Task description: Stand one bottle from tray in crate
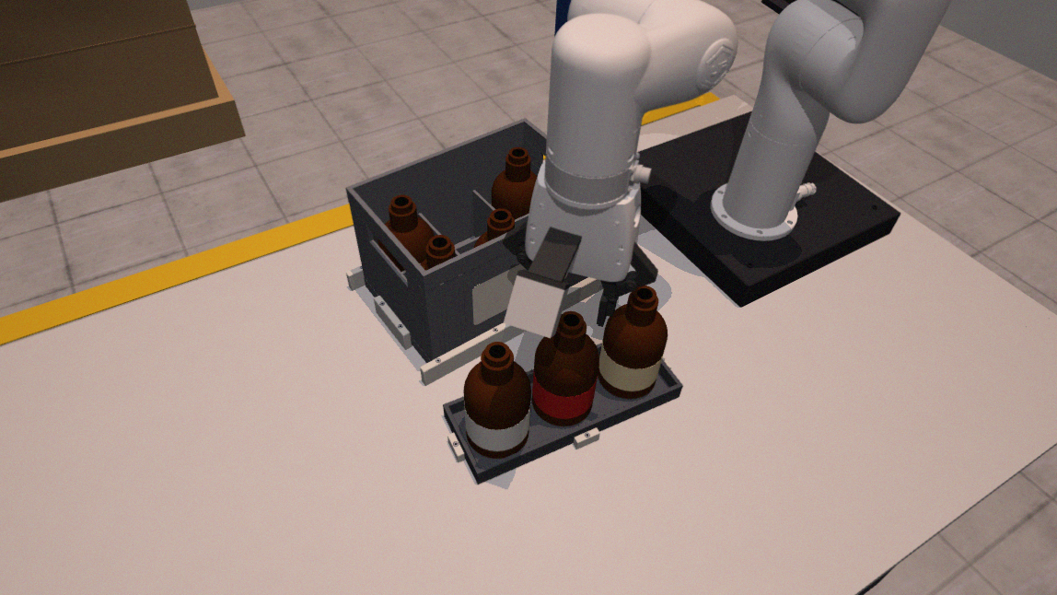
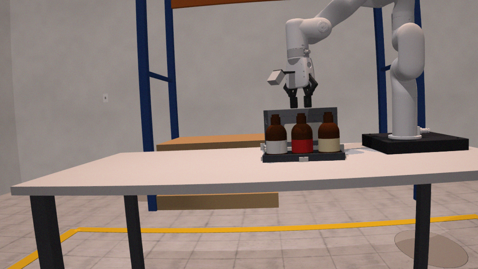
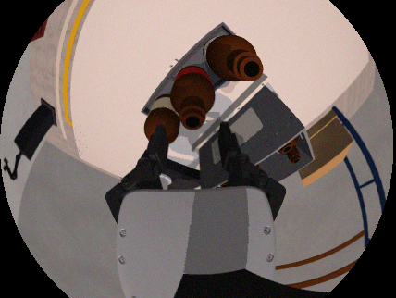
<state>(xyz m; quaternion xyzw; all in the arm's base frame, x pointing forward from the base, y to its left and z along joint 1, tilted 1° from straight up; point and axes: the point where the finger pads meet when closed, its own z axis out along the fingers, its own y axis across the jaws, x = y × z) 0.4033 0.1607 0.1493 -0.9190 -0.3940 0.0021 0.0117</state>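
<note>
The dark tray is 180 mm below my hand. From my hand the other things lie so: dark grey crate 230 mm to the right, 110 mm below, 10 mm ahead.
</note>
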